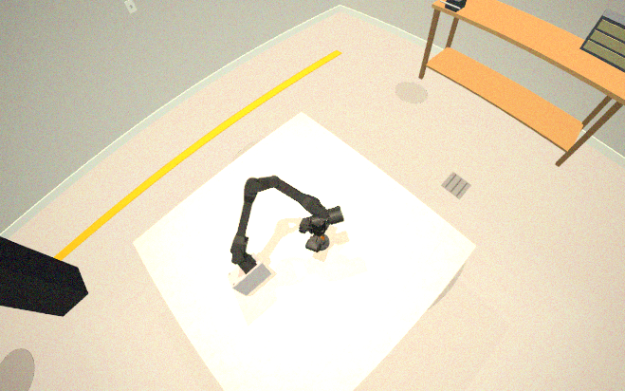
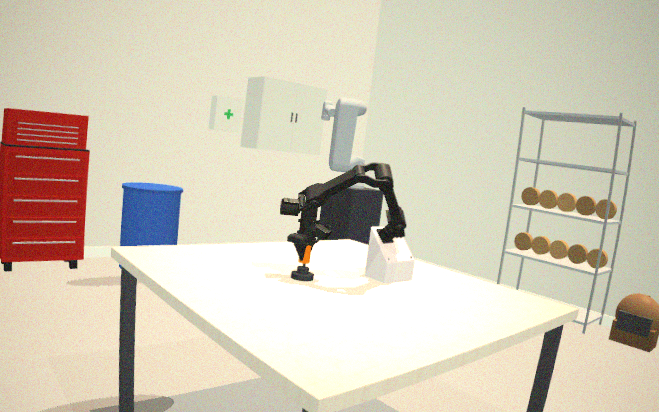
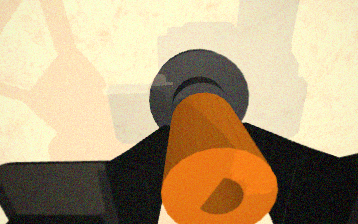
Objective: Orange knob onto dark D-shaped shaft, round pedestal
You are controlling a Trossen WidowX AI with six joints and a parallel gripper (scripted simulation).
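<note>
Now: the orange knob 2 cm above my gripper tip. The rest, counted from my gripper tip: dark shaft: 4 cm below.
</note>
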